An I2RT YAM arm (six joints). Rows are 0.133 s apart.
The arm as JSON. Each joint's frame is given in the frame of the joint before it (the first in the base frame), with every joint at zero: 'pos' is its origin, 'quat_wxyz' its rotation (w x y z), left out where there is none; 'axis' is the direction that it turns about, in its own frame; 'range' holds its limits. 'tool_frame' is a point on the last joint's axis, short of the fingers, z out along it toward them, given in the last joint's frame.
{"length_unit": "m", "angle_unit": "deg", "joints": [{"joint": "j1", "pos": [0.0, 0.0, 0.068], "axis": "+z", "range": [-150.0, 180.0]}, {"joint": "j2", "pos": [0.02, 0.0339, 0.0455], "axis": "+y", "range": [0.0, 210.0]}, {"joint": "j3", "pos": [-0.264, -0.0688, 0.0], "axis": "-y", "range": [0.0, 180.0]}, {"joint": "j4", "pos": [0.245, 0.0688, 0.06], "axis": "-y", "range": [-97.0, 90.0]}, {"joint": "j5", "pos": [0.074, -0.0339, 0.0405], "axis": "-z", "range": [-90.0, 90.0]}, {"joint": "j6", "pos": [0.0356, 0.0, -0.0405], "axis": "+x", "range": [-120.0, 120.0]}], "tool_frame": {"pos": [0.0, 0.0, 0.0], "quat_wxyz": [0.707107, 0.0, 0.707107, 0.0]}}
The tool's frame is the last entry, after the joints.
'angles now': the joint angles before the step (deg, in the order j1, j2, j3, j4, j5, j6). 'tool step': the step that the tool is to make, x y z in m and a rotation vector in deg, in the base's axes. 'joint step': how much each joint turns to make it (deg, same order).
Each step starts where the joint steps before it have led.
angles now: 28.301 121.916 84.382 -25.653 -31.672 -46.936
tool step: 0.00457 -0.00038 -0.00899 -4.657 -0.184 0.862
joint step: -0.088 2.336 2.483 -3.711 3.395 -3.039
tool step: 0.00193 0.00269 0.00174 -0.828 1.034 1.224
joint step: 0.176 1.014 2.412 -3.273 -0.177 -1.205
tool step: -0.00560 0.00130 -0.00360 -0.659 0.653 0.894
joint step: 0.503 -0.209 -1.042 -0.305 0.109 -0.522
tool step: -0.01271 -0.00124 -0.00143 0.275 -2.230 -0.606
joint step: 0.771 -2.957 -5.542 5.173 1.297 1.094
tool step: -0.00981 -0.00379 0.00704 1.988 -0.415 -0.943
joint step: 0.142 -3.218 -3.815 2.782 -0.950 1.814
